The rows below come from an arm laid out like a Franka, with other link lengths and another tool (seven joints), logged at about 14 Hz.
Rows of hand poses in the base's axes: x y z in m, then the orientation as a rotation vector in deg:
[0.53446, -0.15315, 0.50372, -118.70, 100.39, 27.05]
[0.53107, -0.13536, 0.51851, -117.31, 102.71, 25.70]
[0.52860, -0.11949, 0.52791, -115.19, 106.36, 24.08]
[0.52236, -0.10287, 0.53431, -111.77, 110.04, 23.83]
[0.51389, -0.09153, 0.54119, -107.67, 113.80, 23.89]
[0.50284, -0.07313, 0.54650, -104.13, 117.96, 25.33]
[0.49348, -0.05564, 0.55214, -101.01, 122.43, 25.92]
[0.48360, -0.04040, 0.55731, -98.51, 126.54, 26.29]
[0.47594, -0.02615, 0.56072, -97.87, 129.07, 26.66]
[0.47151, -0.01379, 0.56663, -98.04, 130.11, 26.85]
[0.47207, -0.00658, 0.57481, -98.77, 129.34, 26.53]
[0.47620, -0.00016, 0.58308, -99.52, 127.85, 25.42]
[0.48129, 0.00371, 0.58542, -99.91, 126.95, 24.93]
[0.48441, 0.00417, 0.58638, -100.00, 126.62, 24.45]
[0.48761, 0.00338, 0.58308, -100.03, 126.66, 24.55]
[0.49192, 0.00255, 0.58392, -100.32, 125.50, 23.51]
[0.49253, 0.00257, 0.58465, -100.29, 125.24, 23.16]
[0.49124, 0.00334, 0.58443, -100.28, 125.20, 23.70]
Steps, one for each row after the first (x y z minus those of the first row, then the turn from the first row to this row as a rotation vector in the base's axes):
[-0.00339, 0.01779, 0.01479, -0.84, -0.10, -1.99]
[-0.00586, 0.03366, 0.02419, -2.09, 0.13, -4.97]
[-0.01210, 0.05028, 0.03059, -2.19, 0.93, -8.45]
[-0.02057, 0.06162, 0.03747, -1.94, 1.87, -12.28]
[-0.03162, 0.08002, 0.04278, -1.90, 4.11, -15.66]
[-0.04098, 0.09751, 0.04842, -2.69, 6.18, -18.99]
[-0.05086, 0.11275, 0.05359, -3.78, 8.14, -21.79]
[-0.05852, 0.12700, 0.05700, -4.92, 9.63, -22.92]
[-0.06295, 0.13936, 0.06291, -5.61, 10.35, -23.11]
[-0.06239, 0.14657, 0.07109, -5.60, 9.88, -22.49]
[-0.05826, 0.15299, 0.07936, -5.43, 8.54, -21.77]
[-0.05317, 0.15686, 0.08170, -5.23, 7.83, -21.33]
[-0.05005, 0.15732, 0.08266, -5.24, 7.38, -21.25]
[-0.04685, 0.15653, 0.07936, -5.25, 7.47, -21.23]
[-0.04254, 0.15570, 0.08020, -5.03, 6.27, -20.86]
[-0.04193, 0.15572, 0.08093, -4.98, 5.91, -20.85]
[-0.04322, 0.15649, 0.08071, -4.76, 6.21, -20.75]

